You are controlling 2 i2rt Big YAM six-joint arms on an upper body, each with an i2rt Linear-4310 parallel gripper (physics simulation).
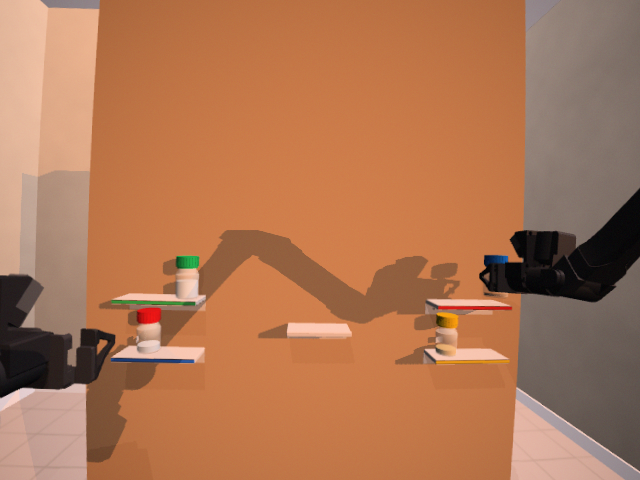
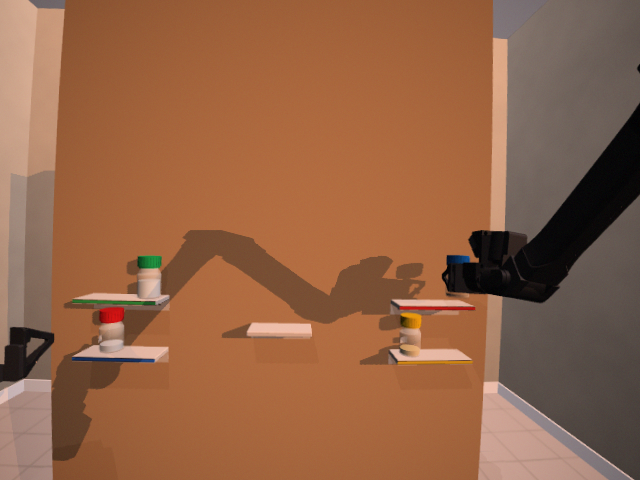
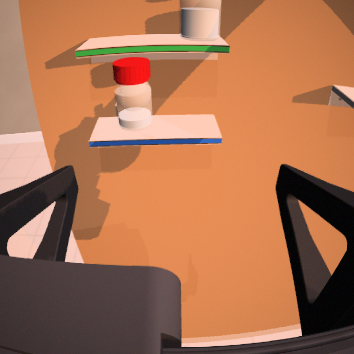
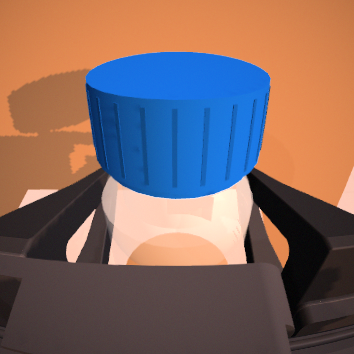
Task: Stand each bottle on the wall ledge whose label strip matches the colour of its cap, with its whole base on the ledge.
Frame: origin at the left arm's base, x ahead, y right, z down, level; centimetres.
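Seen in the pictures: left gripper, fingertip midpoint: [image 1: 83,338] [image 2: 23,336] [image 3: 176,175]; right gripper, fingertip midpoint: [image 1: 490,276] [image 2: 452,276] [image 4: 176,174].
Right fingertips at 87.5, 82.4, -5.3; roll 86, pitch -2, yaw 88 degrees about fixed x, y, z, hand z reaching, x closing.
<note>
Pixels of each thing's top centre, then the offset from my right fingertips to it, as dx, dy, dz. "spot": a spot on its surface instead.
- blue-capped bottle, middle of its top: [image 4: 170,64] [image 2: 458,254] [image 1: 496,254] -2.1, +0.1, -5.8
- red-strip ledge, middle of its top: [image 4: 124,225] [image 2: 431,302] [image 1: 467,302] +3.2, -4.1, +7.5
- red-capped bottle, middle of its top: [image 3: 130,61] [image 1: 149,309] [image 2: 111,309] +4.0, -87.3, +11.0
- blue-strip ledge, middle of its top: [image 3: 154,125] [image 1: 160,352] [image 2: 122,351] +3.2, -84.1, +21.5
- green-capped bottle, middle of its top: [image 1: 187,256] [image 2: 149,256] +3.2, -77.6, -3.0
- green-strip ledge, surface spot: [image 1: 139,298] spot: +0.9, -88.2, +7.5
- yellow-strip ledge, surface spot: [image 1: 480,354] spot: +2.7, +0.0, +21.5
- plain white ledge, middle of its top: [image 1: 318,327] [image 2: 280,327] +3.2, -44.1, +14.5
My right gripper [image 1: 490,276] [image 2: 451,276] [image 4: 176,174] is shut on the blue-capped bottle [image 1: 496,259] [image 2: 458,259] [image 4: 178,125], upright over the right part of the red-strip ledge [image 1: 467,303] [image 2: 431,303]; fingers hide part of it. The red-capped bottle [image 1: 148,330] [image 2: 111,329] [image 3: 132,72] stands on the blue-strip ledge [image 1: 180,353] [image 2: 144,353] [image 3: 182,129]. The green-capped bottle [image 1: 187,279] [image 2: 149,279] stands on the green-strip ledge [image 1: 139,298], the yellow-capped one [image 1: 446,333] [image 2: 410,333] on the yellow-strip ledge [image 1: 480,354]. My left gripper [image 1: 111,338] [image 3: 176,175] is open, in front and left of the blue-strip ledge.
A plain white ledge [image 1: 318,329] [image 2: 279,329] sticks out of the orange wall [image 1: 310,129] [image 2: 279,129] midway between the two ledge pairs. The ledges on each side sit one above the other. My right arm [image 1: 610,248] reaches in from the right edge.
</note>
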